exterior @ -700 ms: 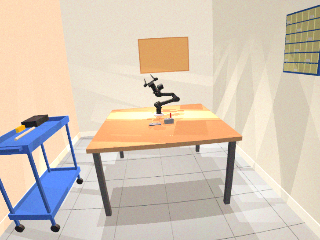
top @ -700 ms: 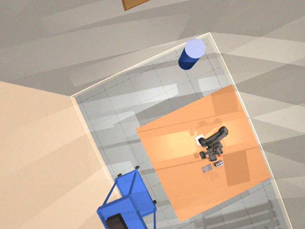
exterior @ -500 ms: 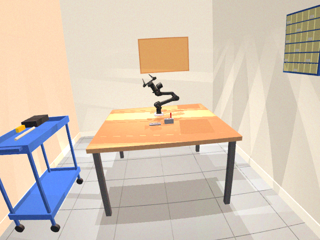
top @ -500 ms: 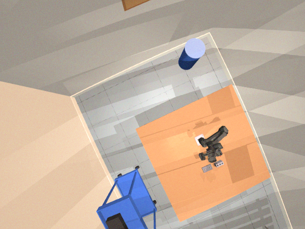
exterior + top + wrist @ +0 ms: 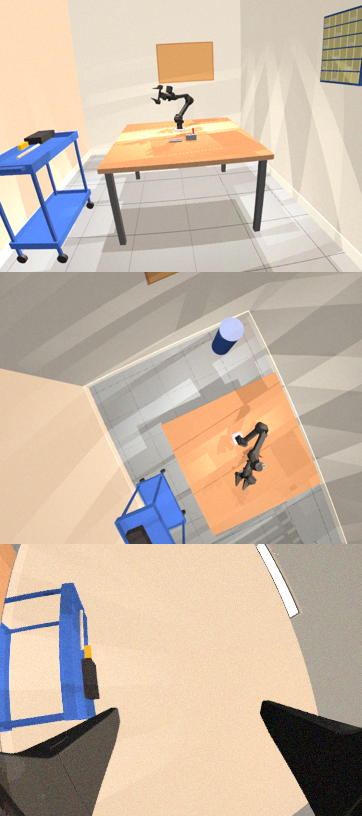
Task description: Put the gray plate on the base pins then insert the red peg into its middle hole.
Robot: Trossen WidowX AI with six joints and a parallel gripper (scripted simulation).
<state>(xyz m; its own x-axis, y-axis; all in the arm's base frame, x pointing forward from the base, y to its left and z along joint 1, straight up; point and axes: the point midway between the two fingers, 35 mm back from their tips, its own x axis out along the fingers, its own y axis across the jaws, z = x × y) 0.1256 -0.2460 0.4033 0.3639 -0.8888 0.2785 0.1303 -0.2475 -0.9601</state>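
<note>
Now: the gray plate 220 mm ahead of my gripper tip, 310 mm to the left of it and 400 mm below it.
</note>
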